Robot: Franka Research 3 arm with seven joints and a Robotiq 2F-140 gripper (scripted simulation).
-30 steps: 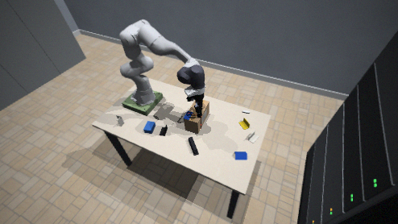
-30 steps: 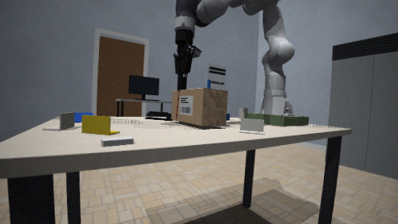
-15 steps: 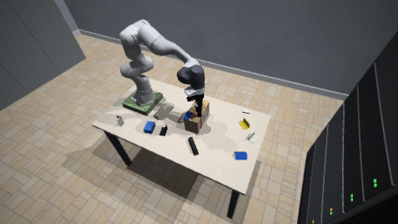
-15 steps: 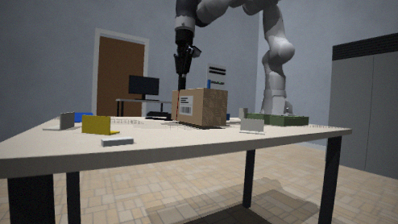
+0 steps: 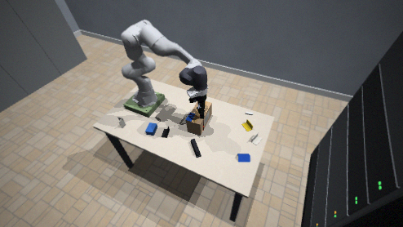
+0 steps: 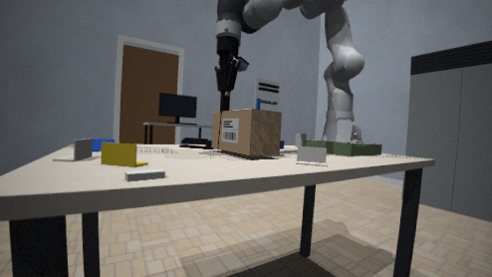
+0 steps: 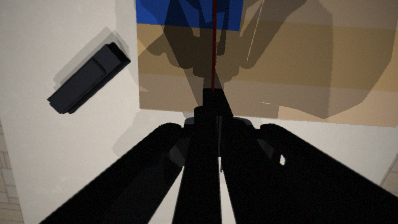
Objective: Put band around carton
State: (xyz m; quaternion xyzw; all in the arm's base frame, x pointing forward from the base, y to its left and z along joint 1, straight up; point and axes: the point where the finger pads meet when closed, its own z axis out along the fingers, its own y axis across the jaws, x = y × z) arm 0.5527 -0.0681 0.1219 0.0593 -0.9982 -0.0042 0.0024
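Right now my hand is 100 mm above the brown carton, 50 mm to the right of it and 50 mm past it. Round my hand: yellow angle piece 310 mm ahead, 170 mm to the left, 160 mm below; white corner guard 400 mm ahead, 160 mm below, 80 mm to the left.
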